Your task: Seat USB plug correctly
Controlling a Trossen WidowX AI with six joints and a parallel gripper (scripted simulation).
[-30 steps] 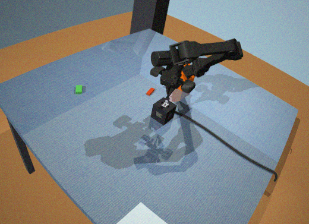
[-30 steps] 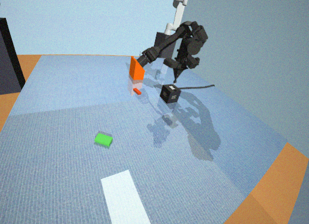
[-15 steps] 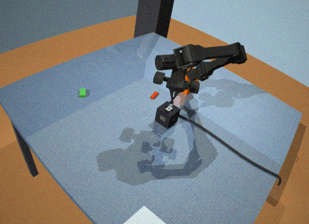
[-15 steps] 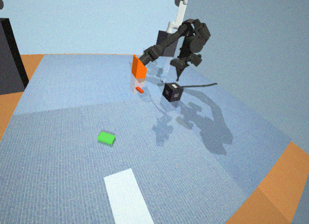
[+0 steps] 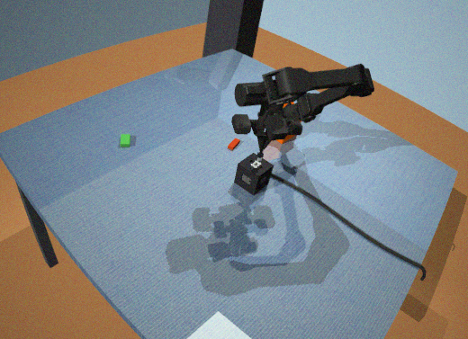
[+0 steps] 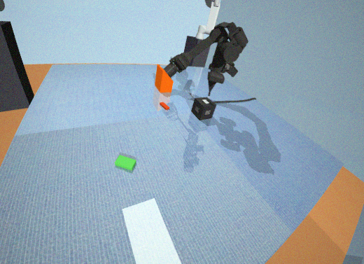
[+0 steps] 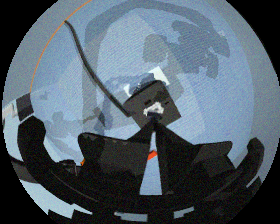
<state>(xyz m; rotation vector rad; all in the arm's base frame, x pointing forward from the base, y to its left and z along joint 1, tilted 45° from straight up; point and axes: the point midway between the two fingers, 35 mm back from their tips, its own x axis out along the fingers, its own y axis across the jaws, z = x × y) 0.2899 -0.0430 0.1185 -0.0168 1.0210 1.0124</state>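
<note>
Right now my gripper tip is 20 mm above the USB plug. Also, from my gripper tip: green block (130 mm ahead, 420 mm to the right, 130 mm below); red-orange block (120 mm behind, 150 mm to the right, 130 mm below).
</note>
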